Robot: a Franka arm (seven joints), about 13 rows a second.
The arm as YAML. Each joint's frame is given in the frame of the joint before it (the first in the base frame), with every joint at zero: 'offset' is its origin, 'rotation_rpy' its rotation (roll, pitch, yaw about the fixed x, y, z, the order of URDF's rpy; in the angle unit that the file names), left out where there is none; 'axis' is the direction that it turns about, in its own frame. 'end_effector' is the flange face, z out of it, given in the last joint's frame.
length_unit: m
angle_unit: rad
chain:
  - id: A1
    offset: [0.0, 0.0, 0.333]
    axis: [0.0, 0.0, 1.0]
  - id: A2
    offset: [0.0, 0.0, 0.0]
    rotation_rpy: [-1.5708, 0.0, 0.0]
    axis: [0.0, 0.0, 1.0]
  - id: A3
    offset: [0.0, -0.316, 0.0]
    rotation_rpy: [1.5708, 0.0, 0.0]
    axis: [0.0, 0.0, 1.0]
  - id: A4
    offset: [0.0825, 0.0, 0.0]
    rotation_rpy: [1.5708, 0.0, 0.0]
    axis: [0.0, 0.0, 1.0]
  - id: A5
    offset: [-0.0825, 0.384, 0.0]
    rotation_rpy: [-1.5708, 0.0, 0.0]
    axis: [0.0, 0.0, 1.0]
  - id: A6
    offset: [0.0, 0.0, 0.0]
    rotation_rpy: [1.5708, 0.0, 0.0]
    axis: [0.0, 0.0, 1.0]
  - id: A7
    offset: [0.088, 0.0, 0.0]
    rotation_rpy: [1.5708, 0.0, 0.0]
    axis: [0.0, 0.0, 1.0]
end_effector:
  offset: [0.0, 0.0, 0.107]
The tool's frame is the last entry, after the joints.
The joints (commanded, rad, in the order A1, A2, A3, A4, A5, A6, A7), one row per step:
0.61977, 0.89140, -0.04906, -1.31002, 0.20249, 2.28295, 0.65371
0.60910, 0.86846, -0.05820, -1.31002, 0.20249, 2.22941, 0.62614
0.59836, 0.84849, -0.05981, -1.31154, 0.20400, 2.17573, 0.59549
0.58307, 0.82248, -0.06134, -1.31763, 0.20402, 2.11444, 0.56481
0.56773, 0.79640, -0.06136, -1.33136, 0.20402, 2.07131, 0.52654
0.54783, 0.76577, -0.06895, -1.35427, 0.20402, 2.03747, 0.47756
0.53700, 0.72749, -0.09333, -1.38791, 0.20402, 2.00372, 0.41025
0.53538, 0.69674, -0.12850, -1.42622, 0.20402, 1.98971, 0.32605
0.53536, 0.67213, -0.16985, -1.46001, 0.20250, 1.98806, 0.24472
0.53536, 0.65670, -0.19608, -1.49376, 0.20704, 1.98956, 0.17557
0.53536, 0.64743, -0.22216, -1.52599, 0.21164, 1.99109, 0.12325
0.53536, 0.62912, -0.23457, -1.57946, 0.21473, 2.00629, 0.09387
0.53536, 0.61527, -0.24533, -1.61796, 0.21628, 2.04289, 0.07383
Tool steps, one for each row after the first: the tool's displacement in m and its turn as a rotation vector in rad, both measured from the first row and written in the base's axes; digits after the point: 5 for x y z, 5 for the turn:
0.00436, -0.01135, 0.01240, -0.01625, 0.02094, 0.01741
0.00532, -0.01977, 0.02184, -0.02803, 0.04980, 0.04183
0.00639, -0.03186, 0.03315, -0.04138, 0.08443, 0.06351
0.00682, -0.04385, 0.04263, -0.04857, 0.10924, 0.09120
0.00998, -0.06333, 0.05217, -0.05620, 0.12659, 0.11767
0.01203, -0.08693, 0.06277, -0.07107, 0.14086, 0.15716
0.01385, -0.11088, 0.06779, -0.08747, 0.14476, 0.20990
0.01794, -0.13684, 0.07196, -0.10452, 0.13880, 0.25466
0.01757, -0.15494, 0.06951, -0.11064, 0.14518, 0.29611
0.01669, -0.17315, 0.06373, -0.11826, 0.15795, 0.32052
0.00952, -0.18667, 0.05515, -0.12051, 0.17406, 0.33057
0.00741, -0.19693, 0.05138, -0.12176, 0.15922, 0.33318

